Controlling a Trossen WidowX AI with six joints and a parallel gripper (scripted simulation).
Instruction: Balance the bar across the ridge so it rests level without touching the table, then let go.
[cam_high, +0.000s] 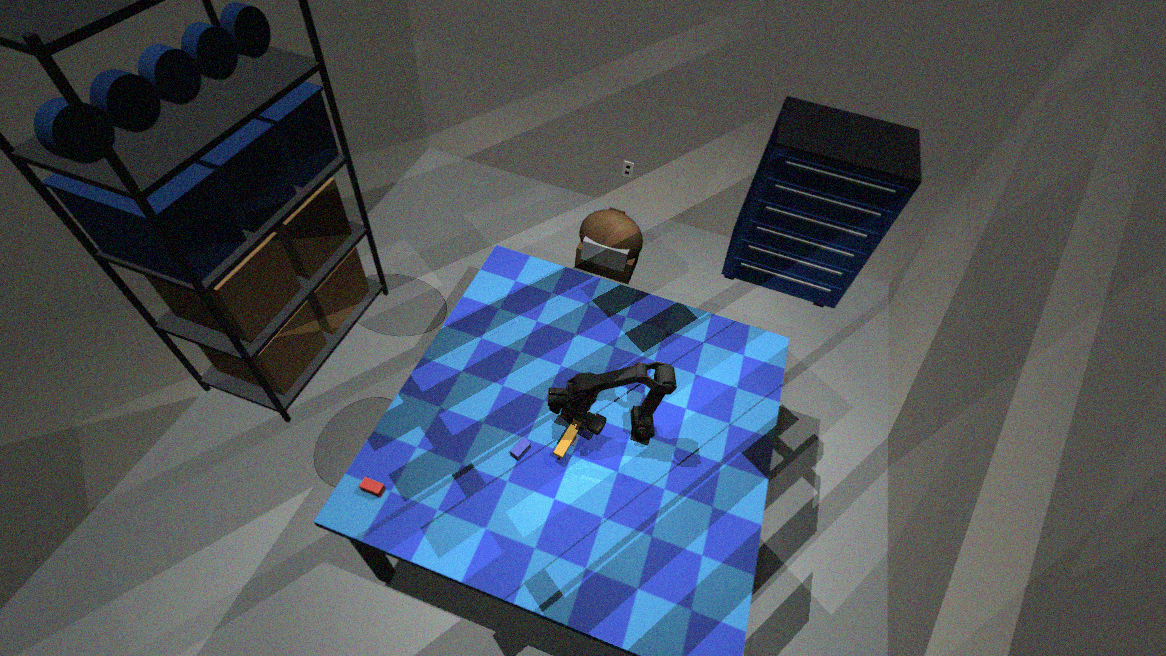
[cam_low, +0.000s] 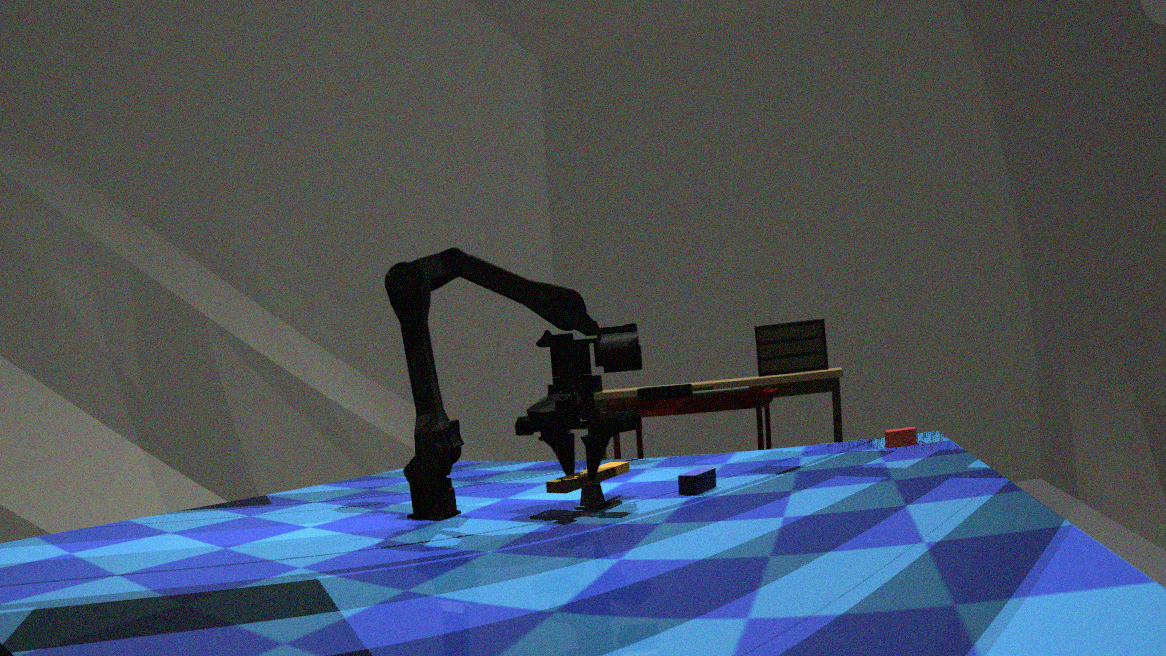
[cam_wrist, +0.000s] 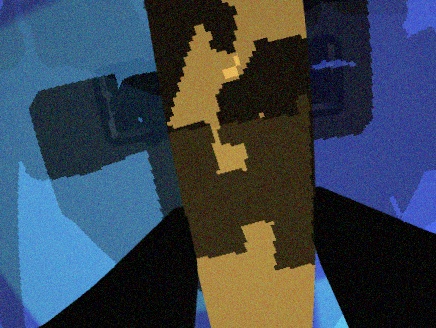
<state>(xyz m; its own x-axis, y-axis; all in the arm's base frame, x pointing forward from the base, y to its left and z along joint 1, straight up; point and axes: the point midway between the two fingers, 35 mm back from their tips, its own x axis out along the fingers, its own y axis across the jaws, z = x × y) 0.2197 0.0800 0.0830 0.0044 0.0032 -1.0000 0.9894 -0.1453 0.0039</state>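
My gripper tip is 3 cm to the right of the bar. Round my gripper tip: purple block 15 cm ahead, 13 cm to the left, 3 cm below; red block 52 cm ahead, 42 cm to the left, 3 cm below.
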